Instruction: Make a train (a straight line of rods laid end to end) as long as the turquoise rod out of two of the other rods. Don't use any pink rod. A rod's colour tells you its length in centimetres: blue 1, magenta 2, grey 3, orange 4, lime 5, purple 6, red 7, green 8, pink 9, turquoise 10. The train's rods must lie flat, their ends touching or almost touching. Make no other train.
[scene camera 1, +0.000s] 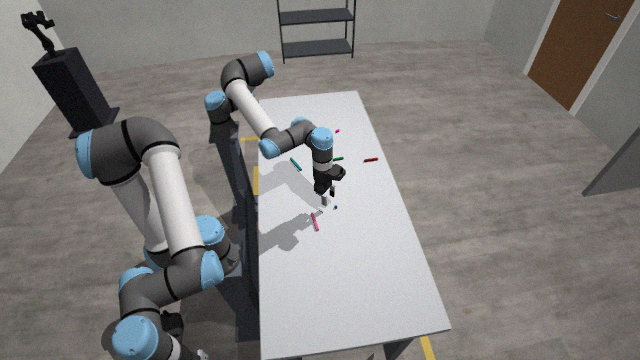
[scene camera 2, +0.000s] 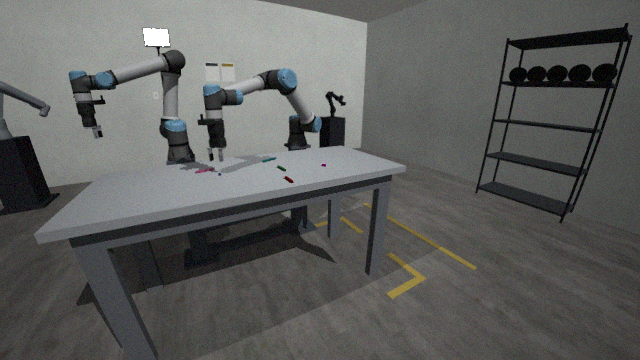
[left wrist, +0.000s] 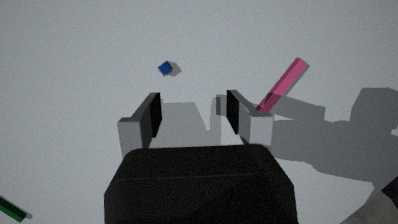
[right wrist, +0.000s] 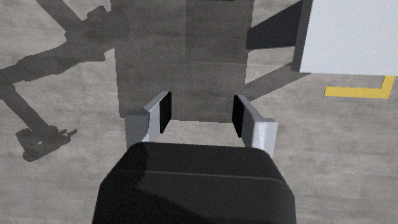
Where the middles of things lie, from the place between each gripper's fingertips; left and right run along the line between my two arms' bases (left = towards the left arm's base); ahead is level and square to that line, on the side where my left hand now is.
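My right gripper is 500 mm to the right of the pink rod (left wrist: 298, 65), 420 mm short of it and 180 mm above it.
My left hand is 7 cm above the pink rod, 5 cm to the left of it and 7 cm past it.
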